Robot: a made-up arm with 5 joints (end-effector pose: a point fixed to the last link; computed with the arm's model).
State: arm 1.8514 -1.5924 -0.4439 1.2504 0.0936
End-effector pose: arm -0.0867 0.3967 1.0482 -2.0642 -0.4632 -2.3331
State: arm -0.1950 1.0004 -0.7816 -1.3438 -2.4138
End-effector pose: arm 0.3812 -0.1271 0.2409 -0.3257 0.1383 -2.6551
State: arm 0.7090 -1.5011 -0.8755 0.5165 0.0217
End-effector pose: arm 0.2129 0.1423 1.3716 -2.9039 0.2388 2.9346
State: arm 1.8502 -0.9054 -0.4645 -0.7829 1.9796
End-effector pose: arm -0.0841 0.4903 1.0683 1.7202 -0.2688 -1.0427
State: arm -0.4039 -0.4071 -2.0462 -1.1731 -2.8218
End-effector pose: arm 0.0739 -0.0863 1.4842 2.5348 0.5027 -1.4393
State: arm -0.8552 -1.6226 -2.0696 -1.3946 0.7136
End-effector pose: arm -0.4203 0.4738 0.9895 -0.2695 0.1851 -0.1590
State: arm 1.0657 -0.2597 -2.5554 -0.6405 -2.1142
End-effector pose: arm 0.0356 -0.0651 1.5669 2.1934 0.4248 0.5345
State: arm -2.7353 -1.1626 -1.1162 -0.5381 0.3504
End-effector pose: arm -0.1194 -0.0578 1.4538 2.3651 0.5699 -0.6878
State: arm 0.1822 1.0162 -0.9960 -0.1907 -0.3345
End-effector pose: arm 0.4207 0.0525 0.0983 -1.3409 -0.6072 2.2983
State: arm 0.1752 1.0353 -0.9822 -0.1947 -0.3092
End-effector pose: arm 0.4013 0.0464 0.0887 -1.3127 -0.6251 2.2500
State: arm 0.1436 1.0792 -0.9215 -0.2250 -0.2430
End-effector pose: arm 0.3402 0.0256 0.0672 -1.2326 -0.6634 2.1045
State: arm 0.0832 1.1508 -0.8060 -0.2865 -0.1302
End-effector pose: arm 0.2274 -0.0029 0.0466 -1.0778 -0.6992 1.8334
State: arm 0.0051 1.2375 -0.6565 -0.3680 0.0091
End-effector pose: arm 0.0840 -0.0197 0.0503 -0.8761 -0.6874 1.4877
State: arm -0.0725 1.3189 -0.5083 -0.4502 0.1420
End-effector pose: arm -0.0482 -0.0153 0.0838 -0.7042 -0.6205 1.1775
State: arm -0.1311 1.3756 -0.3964 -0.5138 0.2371
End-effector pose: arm -0.1355 -0.0002 0.1259 -0.6056 -0.5451 0.9773
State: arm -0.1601 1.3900 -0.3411 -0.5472 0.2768
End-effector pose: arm -0.1668 0.0093 0.1488 -0.5784 -0.5119 0.8994
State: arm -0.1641 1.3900 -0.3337 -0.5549 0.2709
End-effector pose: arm -0.1693 0.0105 0.1517 -0.5772 -0.5145 0.9000
